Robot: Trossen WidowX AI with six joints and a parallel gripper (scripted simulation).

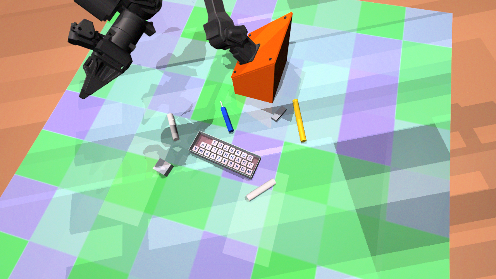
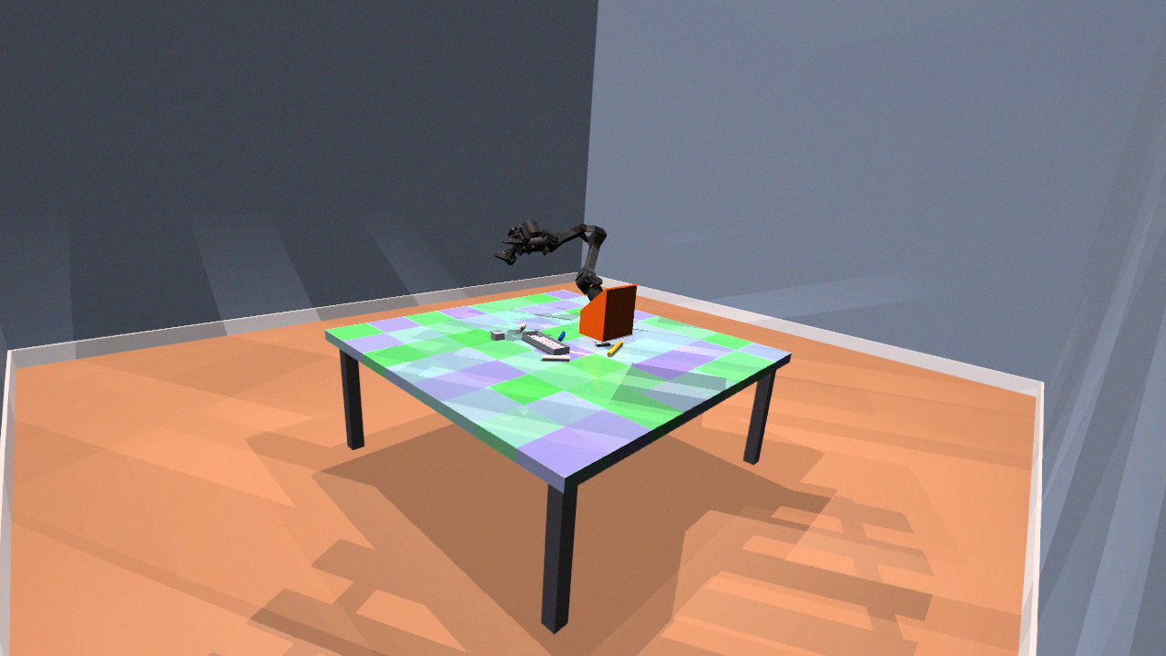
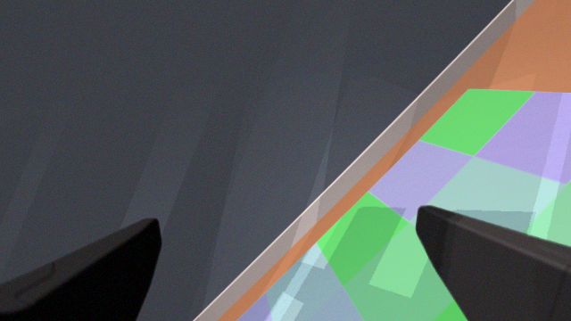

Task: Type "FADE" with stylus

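Now: the blue stylus 33 cm below my gripper tip, 21 cm behind it and 17 cm to the left of it. From my gripper tip the other things lie so: grey cube: 32 cm below, 7 cm to the left, 4 cm ahead; then yellow rod: 41 cm to the left, 33 cm below, 27 cm behind.
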